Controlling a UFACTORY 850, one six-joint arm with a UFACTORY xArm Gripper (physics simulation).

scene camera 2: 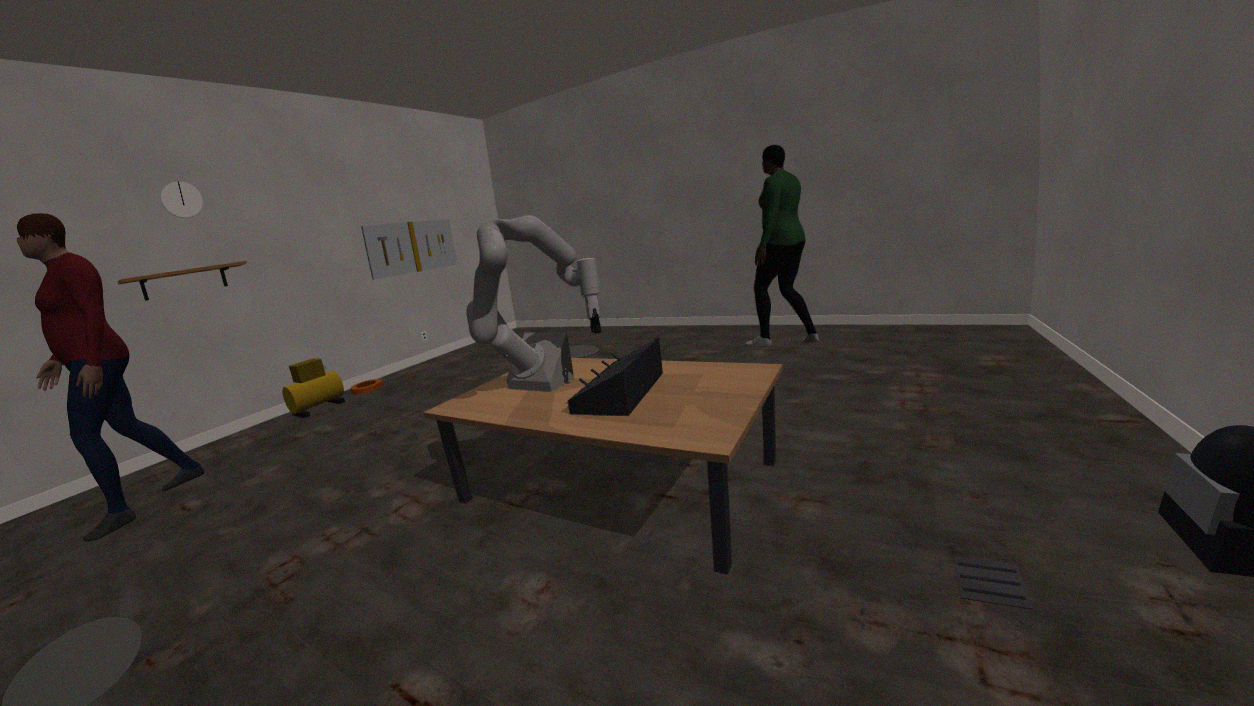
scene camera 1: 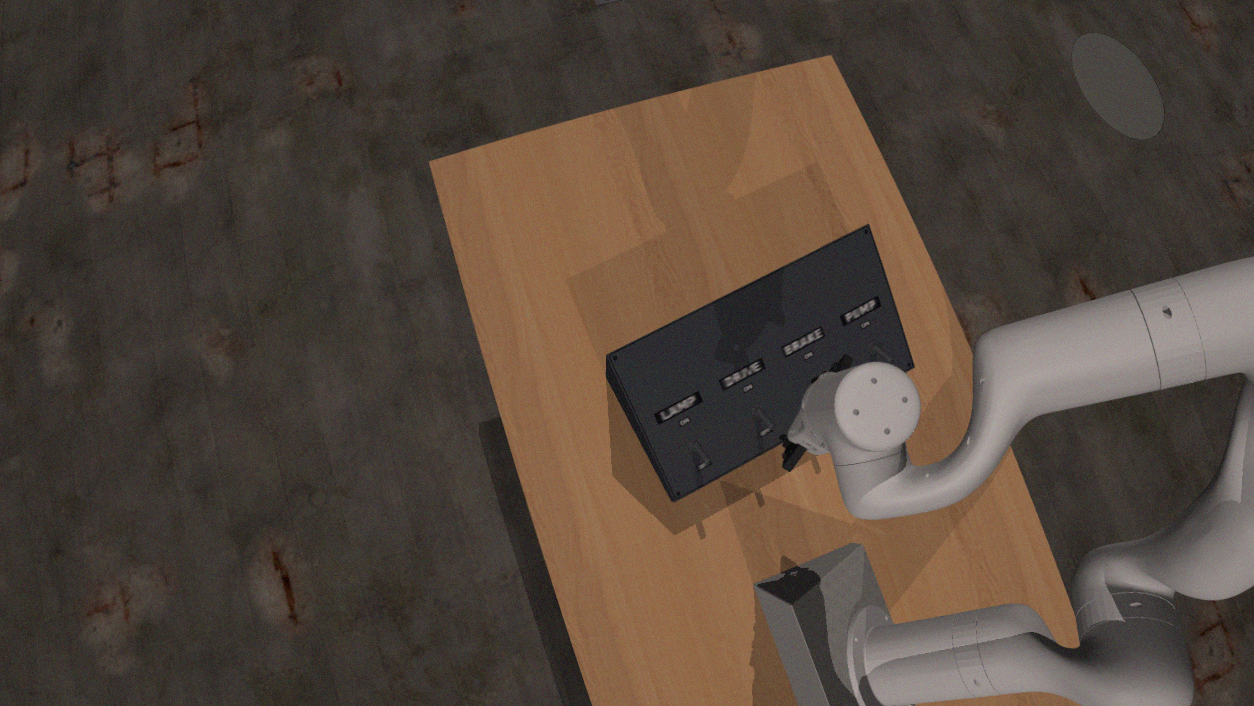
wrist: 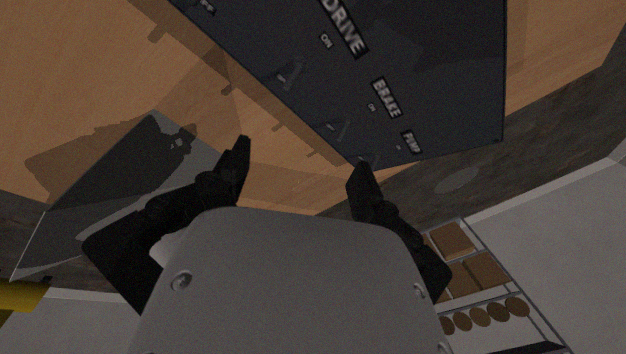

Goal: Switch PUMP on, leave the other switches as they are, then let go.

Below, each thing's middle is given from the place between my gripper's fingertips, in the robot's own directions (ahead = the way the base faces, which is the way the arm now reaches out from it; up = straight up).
The dark sloped switch panel [scene camera 1: 700, 379] lies 110 mm ahead of my hand, 20 mm to the right of it and 180 mm below it.
